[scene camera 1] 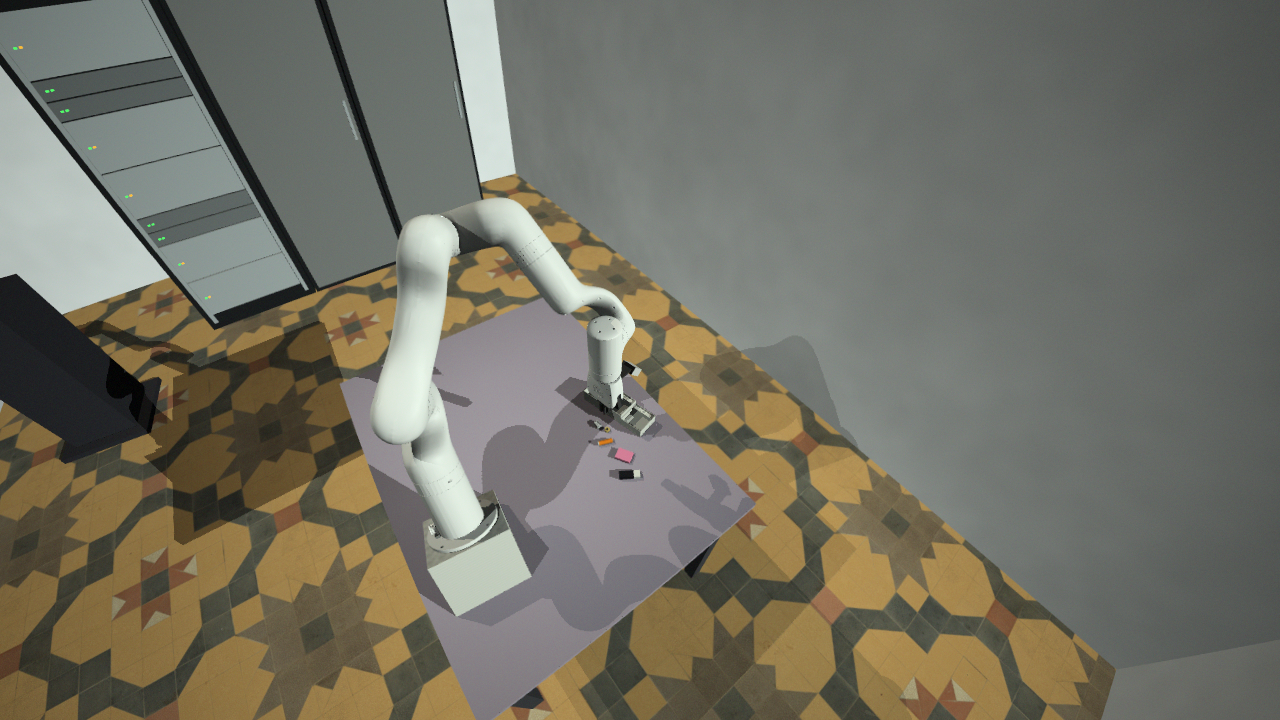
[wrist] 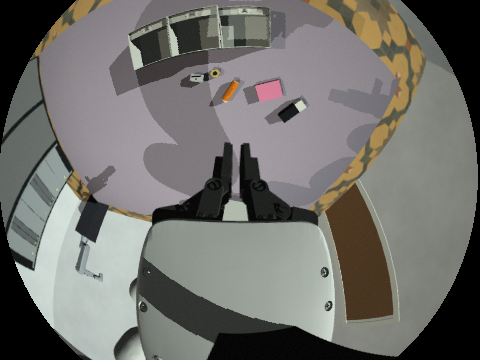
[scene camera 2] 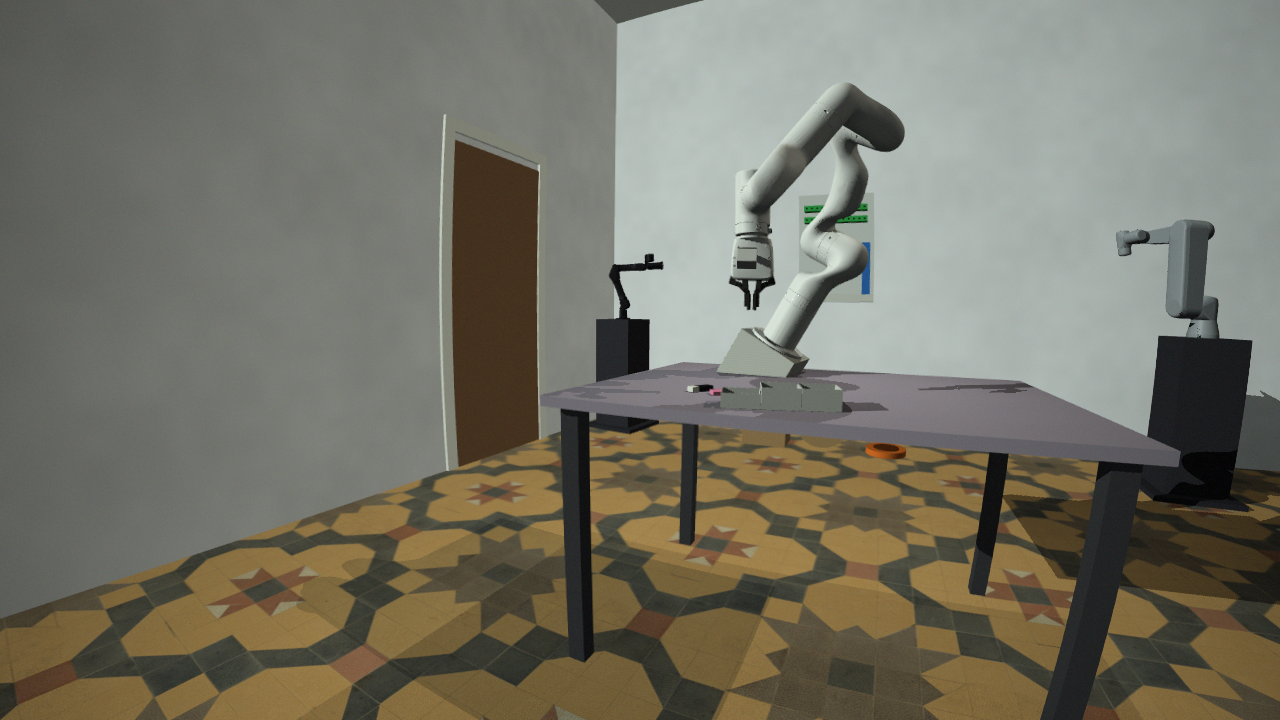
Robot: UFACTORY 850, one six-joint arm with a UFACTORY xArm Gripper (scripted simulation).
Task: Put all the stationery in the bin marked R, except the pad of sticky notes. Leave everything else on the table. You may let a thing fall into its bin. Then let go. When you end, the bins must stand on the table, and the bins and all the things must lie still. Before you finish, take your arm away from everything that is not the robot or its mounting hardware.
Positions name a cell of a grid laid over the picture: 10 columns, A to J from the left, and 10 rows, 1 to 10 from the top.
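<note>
Visible: my gripper (scene camera 2: F5) (wrist: E5).
</note>
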